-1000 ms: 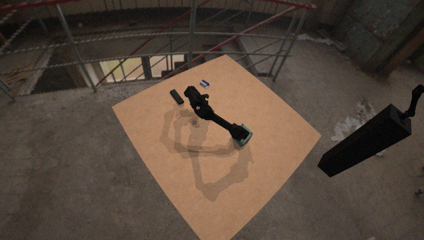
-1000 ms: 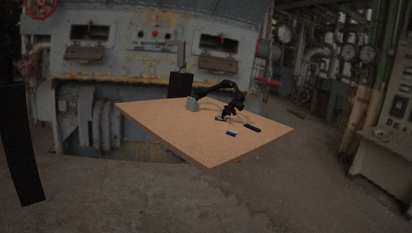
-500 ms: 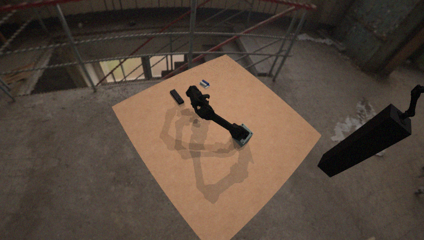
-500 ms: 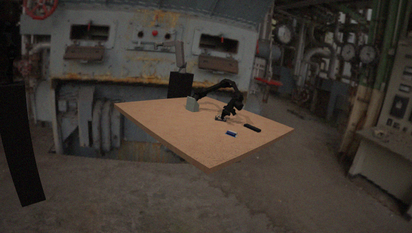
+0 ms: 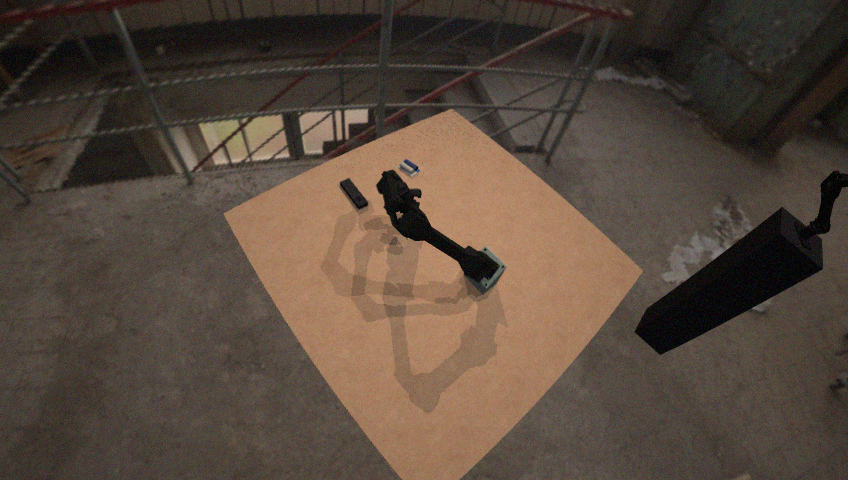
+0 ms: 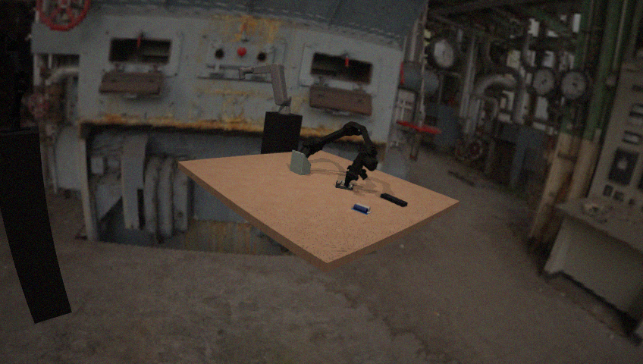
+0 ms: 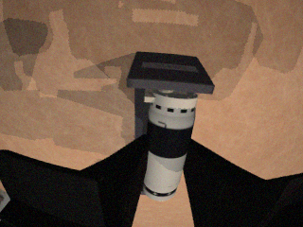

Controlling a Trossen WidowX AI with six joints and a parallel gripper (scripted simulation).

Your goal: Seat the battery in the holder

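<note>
Right now my gripper tip is 1 cm below the battery.
</note>
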